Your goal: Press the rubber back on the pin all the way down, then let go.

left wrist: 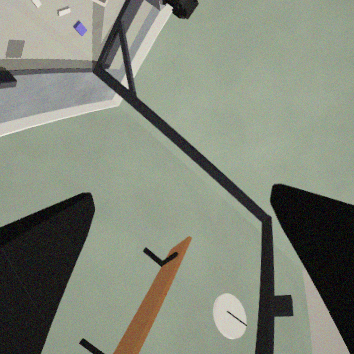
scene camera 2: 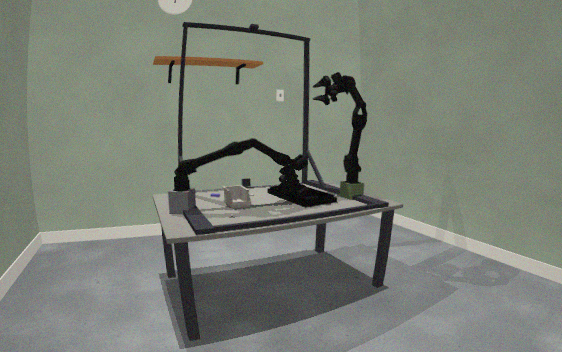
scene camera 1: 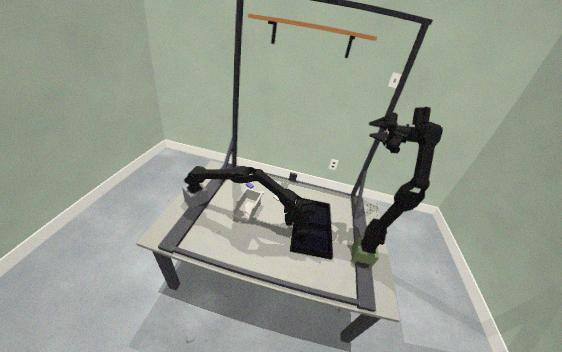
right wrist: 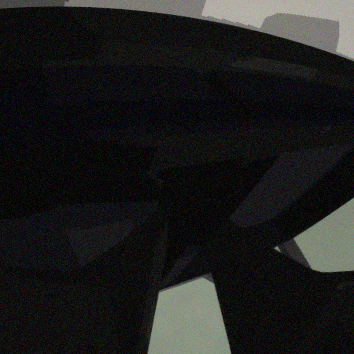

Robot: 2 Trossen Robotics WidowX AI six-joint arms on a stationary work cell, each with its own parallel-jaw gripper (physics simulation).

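Places are measured from the left arm's base along level axes (x left, y ahead, z down), in metres.
Pixels of known places: left gripper, fingertip midpoint: (left wrist: 182, 197) (scene camera 2: 312, 93) (scene camera 1: 369, 129); right gripper, fingertip midpoint: (scene camera 2: 296, 194) (scene camera 1: 307, 222) (right wrist: 185, 215); left arm's base at its link origin: (scene camera 2: 352, 182) (scene camera 1: 368, 246); right arm's base at its link origin: (scene camera 2: 181, 189) (scene camera 1: 194, 188).
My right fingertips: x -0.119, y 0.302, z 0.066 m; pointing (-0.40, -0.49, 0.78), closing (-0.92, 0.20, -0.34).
Observation:
Ahead of a thing's pixels: the offset from my right fingertips to its top centre. "spot": to the spot under its first point.
A black board @[spot: dx +0.120, dy -0.095, dz +0.015 m] (scene camera 1: 322, 246) (scene camera 2: 319, 200) lies on the table right of the middle. My right gripper (scene camera 1: 299, 226) (scene camera 2: 288, 185) (right wrist: 185, 215) is down on the board's left part, its fingers drawn close together around a dark piece that I take for the rubber. The rubber and the pin do not stand out from the black board, and the right wrist view is almost all dark. My left gripper (scene camera 1: 376, 129) (scene camera 2: 319, 91) (left wrist: 182, 197) is open and empty, raised high above the table's right side and pointing at the wall.
A white open bin @[spot: dx -0.014, dy +0.299, dz -0.055 m] (scene camera 1: 257, 200) (scene camera 2: 235, 196) stands left of the board, and a small purple block @[dx -0.201, dy +0.405, dz +0.008 m] (scene camera 1: 249, 185) (scene camera 2: 215, 194) (left wrist: 80, 28) lies behind it. A small black cube @[dx -0.370, dy +0.151, dz -0.037 m] (scene camera 1: 293, 176) (scene camera 2: 245, 181) sits at the back edge. A tall dark frame (scene camera 1: 235, 87) rims the table.

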